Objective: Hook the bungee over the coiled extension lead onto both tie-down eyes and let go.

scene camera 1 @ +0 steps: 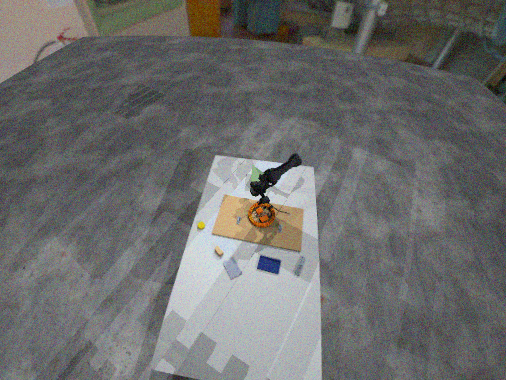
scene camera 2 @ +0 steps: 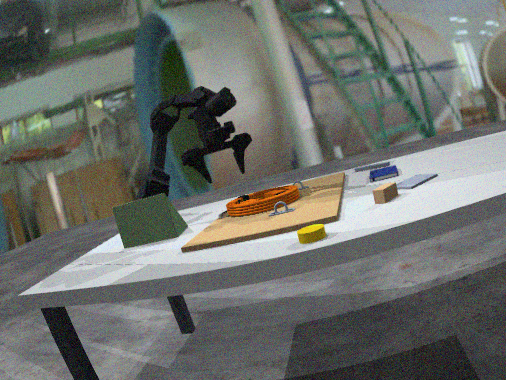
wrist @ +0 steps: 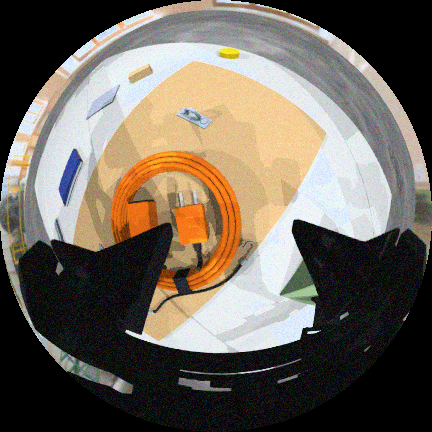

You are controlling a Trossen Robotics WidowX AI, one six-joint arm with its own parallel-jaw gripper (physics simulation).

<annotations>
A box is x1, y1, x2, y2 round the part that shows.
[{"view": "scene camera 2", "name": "gripper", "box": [181, 120, 251, 183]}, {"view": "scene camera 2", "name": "orange coiled extension lead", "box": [226, 185, 299, 215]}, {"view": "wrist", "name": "gripper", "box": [18, 219, 425, 431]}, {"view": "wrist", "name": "orange coiled extension lead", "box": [110, 151, 240, 292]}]
</annotations>
